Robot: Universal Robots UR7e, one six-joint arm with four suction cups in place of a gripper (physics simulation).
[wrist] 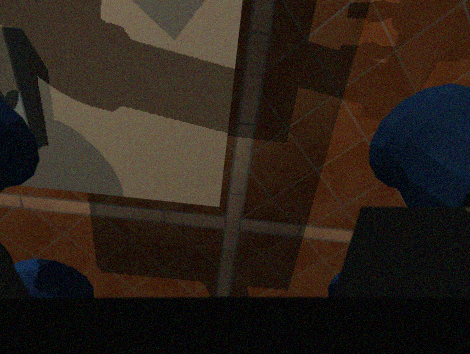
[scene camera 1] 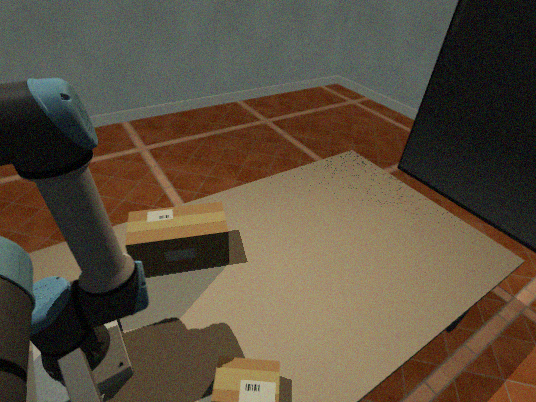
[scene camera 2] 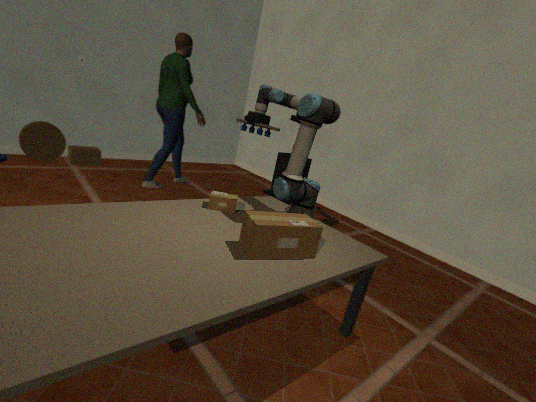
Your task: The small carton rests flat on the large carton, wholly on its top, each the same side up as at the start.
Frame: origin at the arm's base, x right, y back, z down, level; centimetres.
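Seen in the pictures: end effector, tool point: (wrist: 209,226) (scene camera 2: 255,133).
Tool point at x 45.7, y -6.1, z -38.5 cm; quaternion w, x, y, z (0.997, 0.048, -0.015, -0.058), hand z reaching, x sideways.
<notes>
Pixels of each thing's top centre, then the offset from my tool point to it. Level surfaces: height alone.
- large carton, middle of its top: (scene camera 1: 177,221) (scene camera 2: 284,218) dx -66.7, dy -29.1, dz +26.8 cm
- small carton, middle of its top: (scene camera 1: 247,380) (scene camera 2: 224,195) dx -16.0, dy -26.0, dz +34.0 cm
- table, its level: dz +41.8 cm
The large carton (scene camera 1: 175,237) (scene camera 2: 280,237) stands flat on the table, its taped top with a white label facing up. The small carton (scene camera 1: 246,372) (scene camera 2: 222,202) stands apart from it on the table, also with a taped, labelled top; its lower part is cut off in scene camera 1. My gripper (scene camera 2: 256,131) hangs high above the table's far end in scene camera 2, its blue cups pointing down, with nothing on them and suction off. It is apart from both cartons. Blue cups show at the edges of the wrist view; neither carton's body shows there.
The table (scene camera 1: 325,260) (scene camera 2: 125,260) (wrist: 170,165) bears both cartons and my arm's base. A person (scene camera 2: 174,95) in a green top is on the floor behind the table. A box (scene camera 2: 84,155) and a round object (scene camera 2: 42,140) stand by the wall. A dark panel (scene camera 1: 480,115) stands beyond the table.
</notes>
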